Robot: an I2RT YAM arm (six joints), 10 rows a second.
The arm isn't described. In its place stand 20 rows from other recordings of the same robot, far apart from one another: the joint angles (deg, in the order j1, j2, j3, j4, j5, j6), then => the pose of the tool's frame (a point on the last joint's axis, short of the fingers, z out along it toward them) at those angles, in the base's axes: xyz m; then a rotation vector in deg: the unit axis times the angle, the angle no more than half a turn.
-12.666, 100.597, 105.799, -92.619, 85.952, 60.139 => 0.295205 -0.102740 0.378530 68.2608 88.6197 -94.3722
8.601, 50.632, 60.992, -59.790, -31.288, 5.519 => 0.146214 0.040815 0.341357 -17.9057 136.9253 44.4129
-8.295, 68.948, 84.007, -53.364, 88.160, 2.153 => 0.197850 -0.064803 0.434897 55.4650 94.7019 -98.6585
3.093, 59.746, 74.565, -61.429, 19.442, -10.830 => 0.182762 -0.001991 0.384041 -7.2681 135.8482 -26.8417
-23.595, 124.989, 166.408, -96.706, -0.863, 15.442 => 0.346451 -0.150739 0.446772 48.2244 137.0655 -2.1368
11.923, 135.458, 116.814, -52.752, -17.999, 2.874 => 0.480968 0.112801 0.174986 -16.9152 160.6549 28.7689
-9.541, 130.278, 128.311, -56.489, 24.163, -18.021 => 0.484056 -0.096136 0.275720 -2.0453 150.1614 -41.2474
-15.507, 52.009, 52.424, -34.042, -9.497, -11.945 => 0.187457 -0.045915 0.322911 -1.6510 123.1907 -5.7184
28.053, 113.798, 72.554, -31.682, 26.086, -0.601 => 0.343966 0.165561 0.137346 -33.1004 151.3633 -29.3318
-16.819, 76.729, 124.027, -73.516, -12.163, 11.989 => 0.173575 -0.044632 0.543123 21.3239 113.8200 9.2702
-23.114, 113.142, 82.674, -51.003, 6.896, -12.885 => 0.349256 -0.153718 0.175611 16.2406 172.7107 -13.9375
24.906, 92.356, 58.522, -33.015, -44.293, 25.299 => 0.267872 0.151786 0.199234 -12.9599 162.1767 73.8438
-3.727, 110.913, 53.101, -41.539, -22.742, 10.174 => 0.278473 -0.004348 0.079315 -22.8507 -164.8288 -32.6429
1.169, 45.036, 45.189, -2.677, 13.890, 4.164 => 0.186867 -0.004734 0.356168 13.1109 91.5965 -7.0918
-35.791, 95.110, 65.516, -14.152, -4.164, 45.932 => 0.297820 -0.211537 0.231913 86.0648 102.6700 9.9071
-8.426, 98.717, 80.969, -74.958, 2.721, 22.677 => 0.302912 -0.046579 0.247475 -47.5169 -171.1159 4.7054
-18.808, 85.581, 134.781, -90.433, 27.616, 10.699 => 0.178036 -0.078069 0.531818 46.7955 121.2096 -35.7956
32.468, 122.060, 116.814, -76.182, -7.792, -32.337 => 0.356720 0.232697 0.266537 -92.4005 143.9566 11.6642
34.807, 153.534, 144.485, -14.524, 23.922, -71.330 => 0.505296 0.333701 0.209269 -82.8528 82.3568 -47.0185
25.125, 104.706, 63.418, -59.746, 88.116, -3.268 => 0.283387 0.093601 0.178495 -41.5809 117.1864 -119.8942
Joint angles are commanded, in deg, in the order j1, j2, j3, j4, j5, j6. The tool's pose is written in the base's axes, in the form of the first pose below.
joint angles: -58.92 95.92 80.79 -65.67 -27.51 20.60
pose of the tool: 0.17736 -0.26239 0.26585 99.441 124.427 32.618
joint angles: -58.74 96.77 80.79 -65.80 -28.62 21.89
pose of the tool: 0.17971 -0.26317 0.26172 101.057 123.621 35.009
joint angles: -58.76 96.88 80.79 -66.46 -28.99 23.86
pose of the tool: 0.17931 -0.26233 0.26110 103.849 122.257 36.425
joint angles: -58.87 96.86 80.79 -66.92 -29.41 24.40
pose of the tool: 0.17853 -0.26179 0.26122 104.756 121.730 37.335
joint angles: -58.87 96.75 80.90 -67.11 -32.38 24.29
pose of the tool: 0.17961 -0.26052 0.26320 103.242 120.638 41.108
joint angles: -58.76 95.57 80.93 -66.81 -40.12 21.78
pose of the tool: 0.18188 -0.25562 0.27229 95.138 118.725 49.062
